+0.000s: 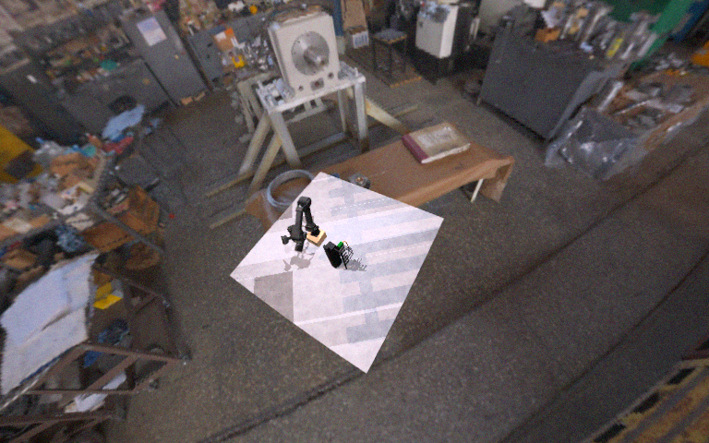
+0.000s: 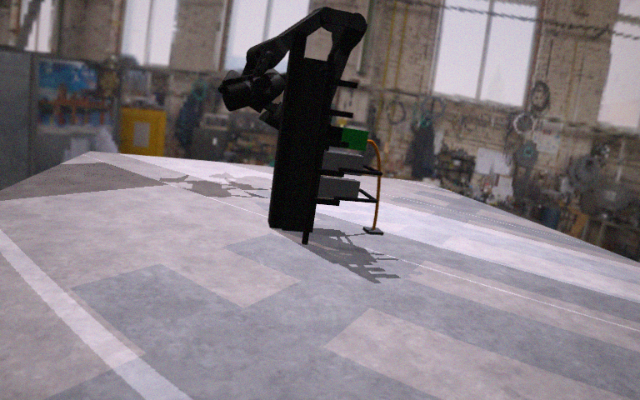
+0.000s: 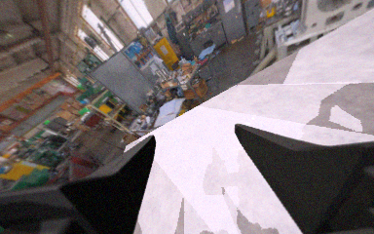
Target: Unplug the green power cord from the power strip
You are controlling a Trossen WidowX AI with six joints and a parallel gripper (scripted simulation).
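Right now my gripper tip is 44 cm short of the green plug, 7 cm to the right of it and 2 cm above it.
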